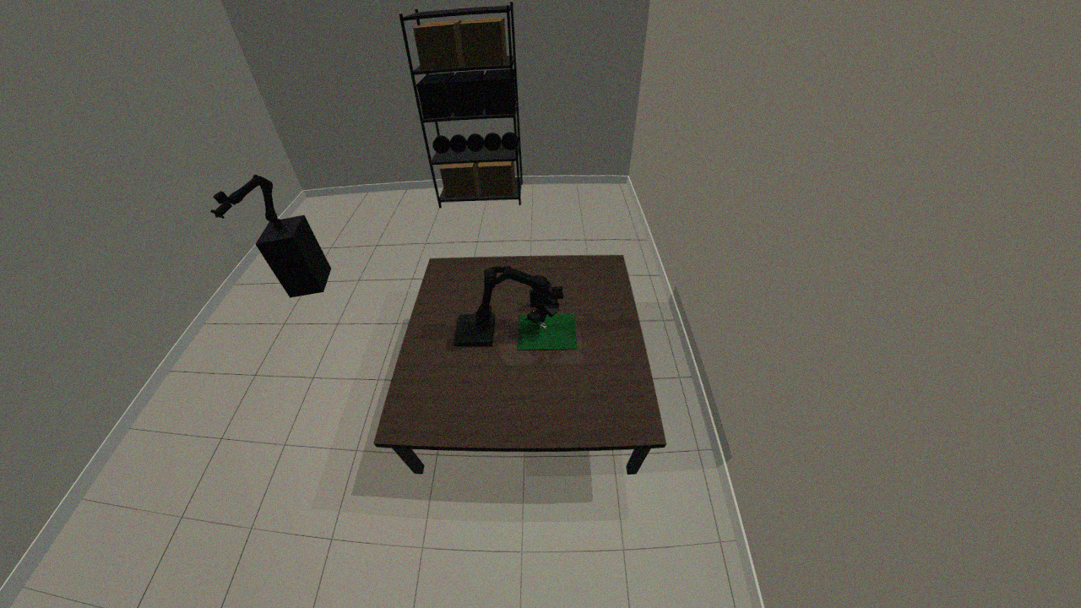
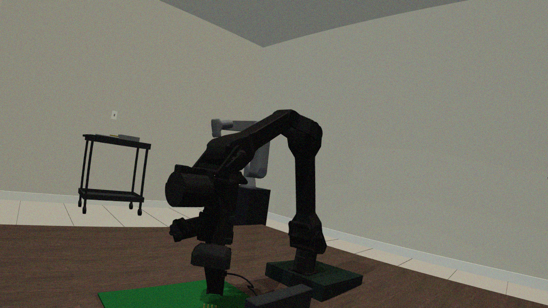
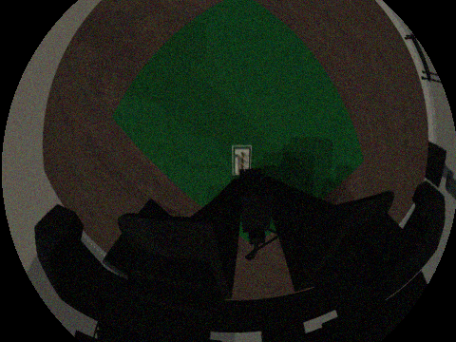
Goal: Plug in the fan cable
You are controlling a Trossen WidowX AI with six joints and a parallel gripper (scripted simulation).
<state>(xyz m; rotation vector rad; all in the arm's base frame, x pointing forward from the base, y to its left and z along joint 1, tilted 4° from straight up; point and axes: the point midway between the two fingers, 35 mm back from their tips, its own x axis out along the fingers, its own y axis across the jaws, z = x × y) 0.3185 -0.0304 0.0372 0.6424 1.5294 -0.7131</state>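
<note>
Right now the green board is 1 cm ahead of my gripper tip, 3 cm to the right of it and 8 cm below it. Also, from my gripper tip: black fan 2 cm ahead, 16 cm to the left; dark plug 1 cm behind, 1 cm to the left, 1 cm above.
</note>
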